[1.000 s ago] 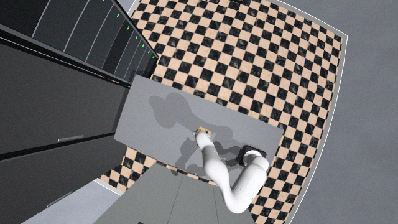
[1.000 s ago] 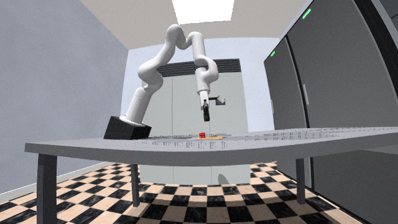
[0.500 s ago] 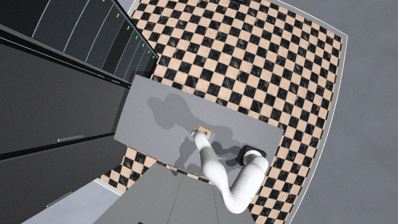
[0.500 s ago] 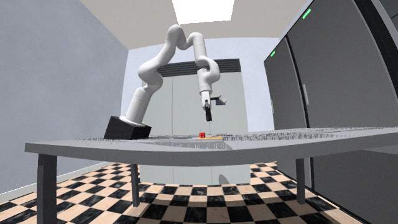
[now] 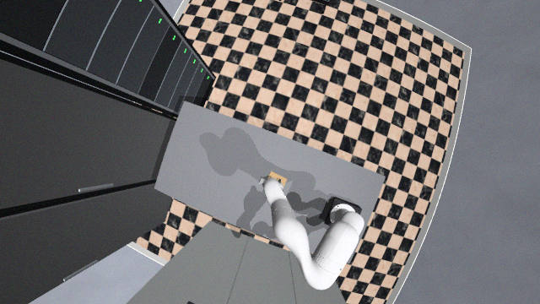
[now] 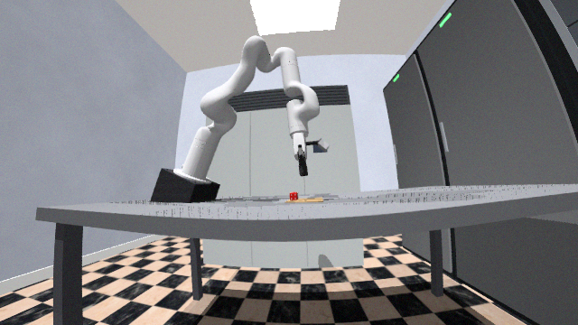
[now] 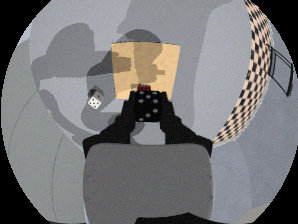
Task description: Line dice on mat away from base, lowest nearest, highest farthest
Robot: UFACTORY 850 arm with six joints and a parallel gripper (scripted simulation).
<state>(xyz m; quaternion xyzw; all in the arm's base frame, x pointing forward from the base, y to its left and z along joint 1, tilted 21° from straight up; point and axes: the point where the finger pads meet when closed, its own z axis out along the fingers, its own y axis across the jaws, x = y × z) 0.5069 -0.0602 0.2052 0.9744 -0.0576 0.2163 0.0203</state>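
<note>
Right now the tan mat is 120 mm below my hand. From my hand the other things lie so: red die: 40 mm behind, 10 mm to the left, 110 mm below; then black die: 10 mm below; then white die: 40 mm behind, 130 mm to the left, 110 mm below.
</note>
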